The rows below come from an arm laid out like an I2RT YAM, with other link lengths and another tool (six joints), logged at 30 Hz.
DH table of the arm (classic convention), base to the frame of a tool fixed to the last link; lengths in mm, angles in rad. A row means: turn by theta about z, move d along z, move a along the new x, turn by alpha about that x. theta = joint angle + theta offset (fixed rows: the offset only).
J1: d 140.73; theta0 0; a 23.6; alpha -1.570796
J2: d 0; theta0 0; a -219.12; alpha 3.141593
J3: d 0; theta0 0.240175; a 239.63; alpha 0
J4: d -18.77; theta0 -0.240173; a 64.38; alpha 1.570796
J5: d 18.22; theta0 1.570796; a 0; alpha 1.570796
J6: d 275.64; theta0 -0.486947; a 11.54; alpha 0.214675
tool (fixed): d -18.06; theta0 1.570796; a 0; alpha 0
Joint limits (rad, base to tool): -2.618..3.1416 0..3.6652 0..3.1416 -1.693..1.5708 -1.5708..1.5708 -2.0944..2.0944
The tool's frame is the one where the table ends.
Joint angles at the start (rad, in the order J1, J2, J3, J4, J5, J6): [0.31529 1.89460 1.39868 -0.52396 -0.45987 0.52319]
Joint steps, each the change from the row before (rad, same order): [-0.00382 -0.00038 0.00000 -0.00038 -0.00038 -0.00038]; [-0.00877 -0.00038 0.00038 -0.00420 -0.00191 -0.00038]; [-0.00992 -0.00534 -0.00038 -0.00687 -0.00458 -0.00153]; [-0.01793 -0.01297 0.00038 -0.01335 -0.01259 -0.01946]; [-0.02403 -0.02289 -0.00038 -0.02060 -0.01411 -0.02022]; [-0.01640 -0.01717 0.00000 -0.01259 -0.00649 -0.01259]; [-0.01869 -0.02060 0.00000 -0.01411 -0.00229 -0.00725]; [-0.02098 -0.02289 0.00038 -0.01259 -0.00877 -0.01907]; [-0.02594 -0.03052 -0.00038 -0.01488 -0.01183 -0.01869]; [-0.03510 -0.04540 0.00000 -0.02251 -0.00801 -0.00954]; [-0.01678 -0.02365 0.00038 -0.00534 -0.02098 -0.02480]
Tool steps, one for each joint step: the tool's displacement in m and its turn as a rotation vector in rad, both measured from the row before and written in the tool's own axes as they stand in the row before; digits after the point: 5 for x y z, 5 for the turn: [-0.00060 -0.00153 -0.00056 0.00207 -0.00150 0.00214]; [-0.00040 -0.00327 -0.00147 0.00427 -0.00034 0.00710]; [-0.00129 -0.00239 -0.00279 0.00196 -0.00211 0.00664]; [-0.00394 -0.00264 -0.00578 -0.00461 -0.00690 -0.00495]; [-0.00592 -0.00334 -0.00919 -0.00226 -0.01128 -0.00254]; [-0.00505 -0.00279 -0.00655 0.00163 -0.01066 -0.00289]; [-0.00597 -0.00429 -0.00777 0.00843 -0.01315 0.00181]; [-0.00772 -0.00331 -0.00834 0.00114 -0.01785 -0.00920]; [-0.00986 -0.00357 -0.01074 0.00197 -0.02385 -0.00793]; [-0.01361 -0.00605 -0.01583 0.01455 -0.03351 0.00099]; [-0.00930 0.00158 -0.00721 -0.01389 -0.02395 -0.02020]
